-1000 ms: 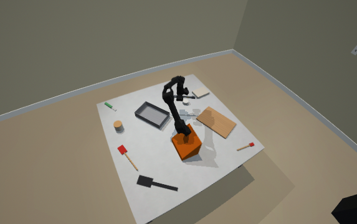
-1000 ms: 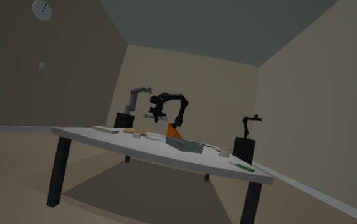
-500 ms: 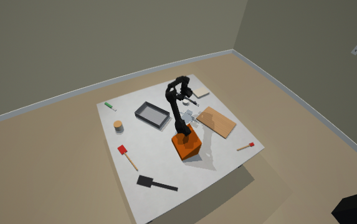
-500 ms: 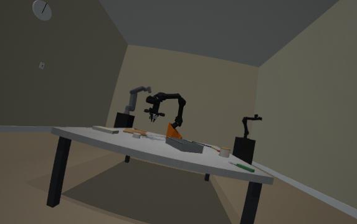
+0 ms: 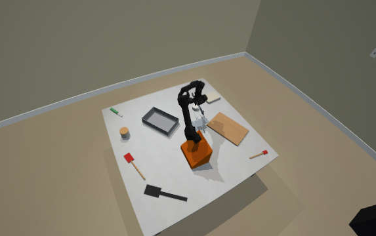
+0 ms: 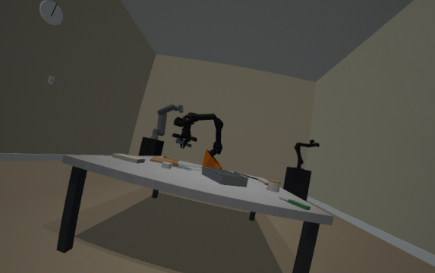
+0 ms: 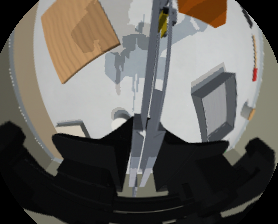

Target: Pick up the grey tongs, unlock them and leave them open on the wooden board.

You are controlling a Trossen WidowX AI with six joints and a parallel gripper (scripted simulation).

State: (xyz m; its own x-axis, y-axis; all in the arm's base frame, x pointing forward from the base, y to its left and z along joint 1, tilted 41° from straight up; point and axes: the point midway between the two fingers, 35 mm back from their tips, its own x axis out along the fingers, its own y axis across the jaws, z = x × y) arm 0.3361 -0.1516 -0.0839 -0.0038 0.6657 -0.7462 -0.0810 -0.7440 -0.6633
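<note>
Right now my gripper tip is 27 cm past the wooden board, 23 cm to the left of it and 15 cm above it. The rest, counted from my gripper tip: beige slab: 18 cm ahead, 30 cm to the right, 14 cm below; then white puck: 10 cm ahead, 5 cm to the right, 14 cm below; then grey roasting tin: 6 cm ahead, 35 cm to the left, 13 cm below.
</note>
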